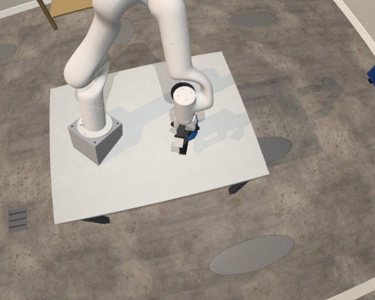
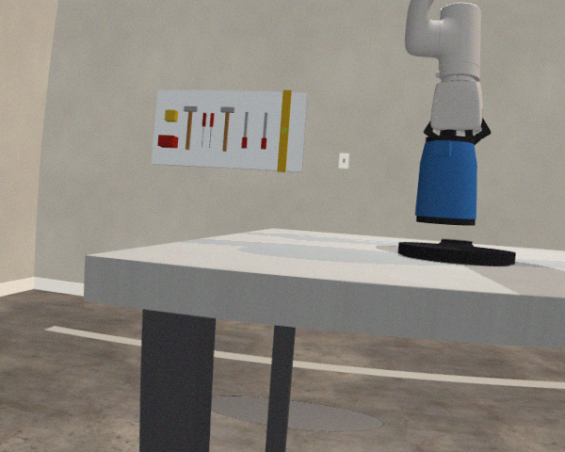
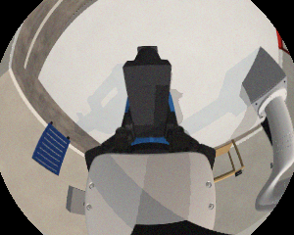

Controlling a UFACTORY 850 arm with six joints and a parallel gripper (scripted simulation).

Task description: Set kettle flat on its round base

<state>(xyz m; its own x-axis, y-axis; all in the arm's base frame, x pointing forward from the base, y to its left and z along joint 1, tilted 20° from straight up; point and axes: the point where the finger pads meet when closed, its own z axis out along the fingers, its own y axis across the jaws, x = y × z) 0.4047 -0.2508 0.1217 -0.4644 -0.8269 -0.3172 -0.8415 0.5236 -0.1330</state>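
Now: hand 10 mm short of the blue kettle, 30 mm to the right of it and 50 mm above it. Also, from my hand: black round base 100 mm ahead, 330 mm to the left, 170 mm below.
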